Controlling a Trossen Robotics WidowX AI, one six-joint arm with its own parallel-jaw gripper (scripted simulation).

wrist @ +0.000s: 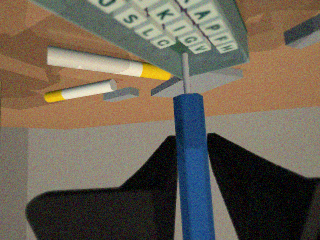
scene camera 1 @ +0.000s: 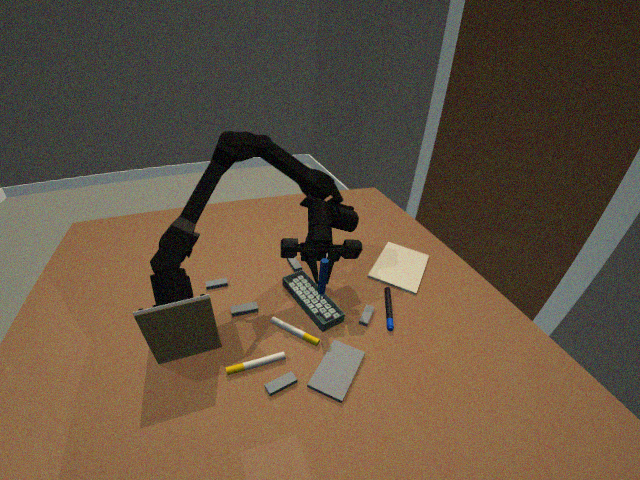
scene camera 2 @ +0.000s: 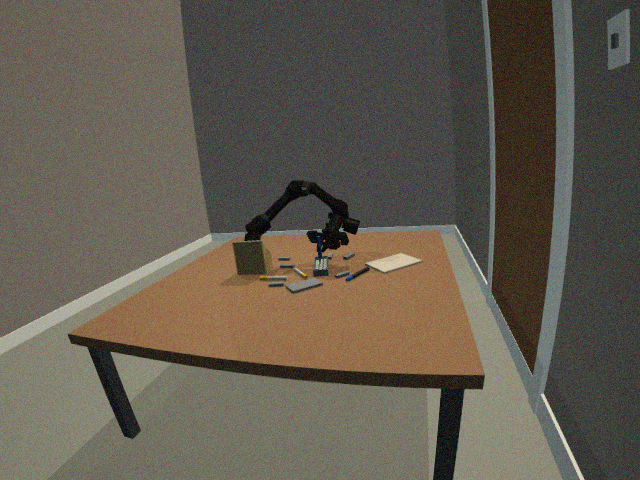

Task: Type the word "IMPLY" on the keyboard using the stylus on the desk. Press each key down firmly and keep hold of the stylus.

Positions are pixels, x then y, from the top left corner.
Scene:
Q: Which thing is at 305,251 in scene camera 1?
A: My gripper.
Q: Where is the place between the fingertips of my gripper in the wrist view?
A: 191,141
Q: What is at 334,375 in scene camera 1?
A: A grey slab.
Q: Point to a grey slab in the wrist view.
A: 201,83

